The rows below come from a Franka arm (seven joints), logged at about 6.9 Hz.
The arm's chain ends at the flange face. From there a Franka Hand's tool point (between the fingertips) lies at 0.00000 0.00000 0.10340 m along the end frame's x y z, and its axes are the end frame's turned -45 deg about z.
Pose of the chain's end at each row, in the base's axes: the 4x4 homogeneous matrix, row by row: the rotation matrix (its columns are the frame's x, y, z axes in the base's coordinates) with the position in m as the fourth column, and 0 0 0 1 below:
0.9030, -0.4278, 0.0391, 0.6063; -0.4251, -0.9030, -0.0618, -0.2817; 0.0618, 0.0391, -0.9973, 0.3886; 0, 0, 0, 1
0.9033, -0.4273, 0.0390, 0.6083; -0.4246, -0.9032, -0.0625, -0.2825; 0.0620, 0.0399, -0.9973, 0.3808; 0, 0, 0, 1
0.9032, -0.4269, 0.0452, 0.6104; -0.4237, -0.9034, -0.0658, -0.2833; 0.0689, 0.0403, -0.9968, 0.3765; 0, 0, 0, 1
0.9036, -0.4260, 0.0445, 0.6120; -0.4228, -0.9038, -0.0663, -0.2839; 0.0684, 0.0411, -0.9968, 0.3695; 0, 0, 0, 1
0.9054, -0.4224, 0.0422, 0.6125; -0.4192, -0.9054, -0.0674, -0.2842; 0.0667, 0.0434, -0.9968, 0.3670; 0, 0, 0, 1
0.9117, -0.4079, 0.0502, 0.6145; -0.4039, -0.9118, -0.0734, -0.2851; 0.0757, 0.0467, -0.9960, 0.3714; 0, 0, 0, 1
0.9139, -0.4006, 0.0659, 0.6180; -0.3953, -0.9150, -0.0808, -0.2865; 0.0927, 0.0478, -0.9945, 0.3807; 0, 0, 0, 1
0.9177, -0.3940, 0.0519, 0.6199; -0.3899, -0.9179, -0.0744, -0.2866; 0.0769, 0.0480, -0.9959, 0.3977; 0, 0, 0, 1
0.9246, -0.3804, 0.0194, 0.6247; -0.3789, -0.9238, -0.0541, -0.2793; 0.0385, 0.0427, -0.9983, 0.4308; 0, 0, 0, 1
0.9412, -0.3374, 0.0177, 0.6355; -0.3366, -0.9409, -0.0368, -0.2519; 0.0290, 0.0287, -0.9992, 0.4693; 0, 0, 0, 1
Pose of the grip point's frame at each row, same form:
0.9410, 0.3360, 0.0391, 0.6103; 0.3379, -0.9391, -0.0618, -0.2881; 0.0161, 0.0713, -0.9973, 0.2855; 0, 0, 0, 1
0.9409, 0.3366, 0.0390, 0.6123; 0.3384, -0.9389, -0.0625, -0.2890; 0.0156, 0.0721, -0.9973, 0.2777; 0, 0, 0, 1
0.9405, 0.3368, 0.0452, 0.6151; 0.3392, -0.9384, -0.0658, -0.2901; 0.0202, 0.0772, -0.9968, 0.2734; 0, 0, 0, 1
0.9402, 0.3377, 0.0445, 0.6166; 0.3401, -0.9380, -0.0663, -0.2908; 0.0193, 0.0774, -0.9968, 0.2664; 0, 0, 0, 1
0.9389, 0.3415, 0.0422, 0.6169; 0.3438, -0.9366, -0.0674, -0.2912; 0.0165, 0.0779, -0.9968, 0.2639; 0, 0, 0, 1
0.9331, 0.3562, 0.0502, 0.6197; 0.3591, -0.9303, -0.0734, -0.2927; 0.0205, 0.0865, -0.9960, 0.2684; 0, 0, 0, 1
0.9295, 0.3630, 0.0659, 0.6248; 0.3675, -0.9265, -0.0808, -0.2949; 0.0317, 0.0993, -0.9945, 0.2779; 0, 0, 0, 1
0.9275, 0.3703, 0.0519, 0.6253; 0.3734, -0.9248, -0.0744, -0.2943; 0.0204, 0.0883, -0.9959, 0.2947; 0, 0, 0, 1
0.9228, 0.3848, 0.0194, 0.6267; 0.3853, -0.9211, -0.0541, -0.2849; -0.0030, 0.0574, -0.9983, 0.3276; 0, 0, 0, 1
0.9041, 0.4270, 0.0177, 0.6373; 0.4273, -0.9033, -0.0368, -0.2557; 0.0002, 0.0408, -0.9992, 0.3660; 0, 0, 0, 1

